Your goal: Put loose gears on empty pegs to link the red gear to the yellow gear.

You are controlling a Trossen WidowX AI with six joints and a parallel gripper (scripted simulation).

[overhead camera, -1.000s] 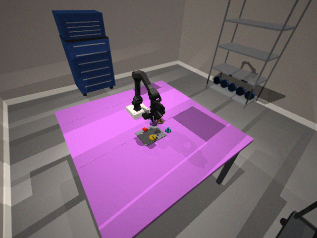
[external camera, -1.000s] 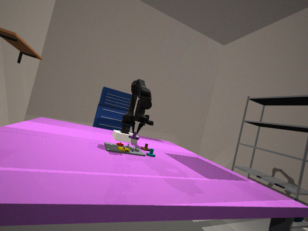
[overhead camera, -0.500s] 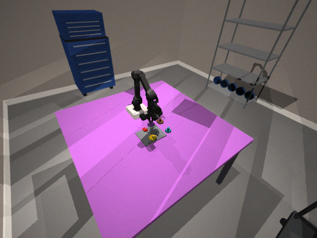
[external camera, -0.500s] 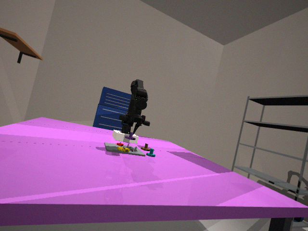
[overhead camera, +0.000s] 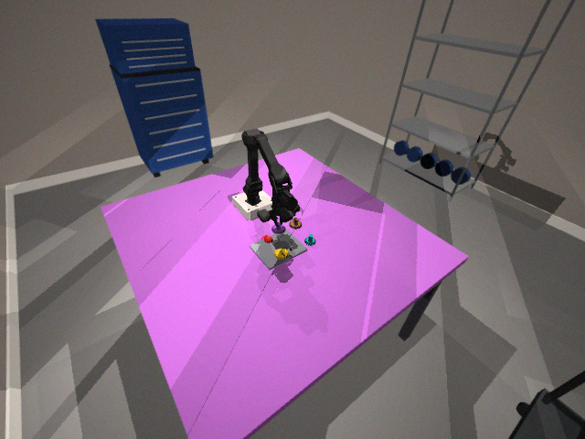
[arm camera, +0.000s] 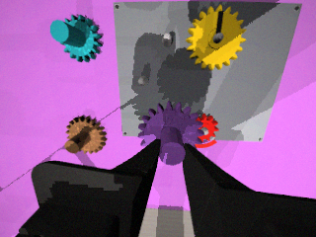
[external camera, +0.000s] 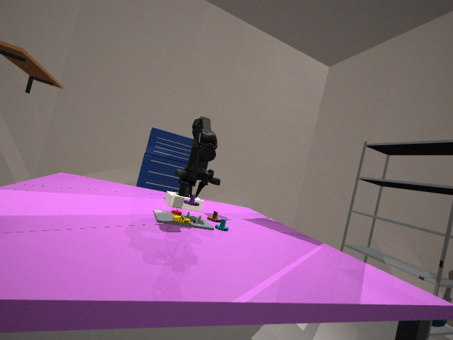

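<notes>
Now: the red gear 20 mm behind my gripper tip, 40 mm to the right of it and 70 mm below it. Round my gripper tip: yellow gear: 80 mm ahead, 70 mm to the right, 70 mm below; purple gear: 10 mm below; brown gear: 10 mm behind, 140 mm to the left, 70 mm below.
</notes>
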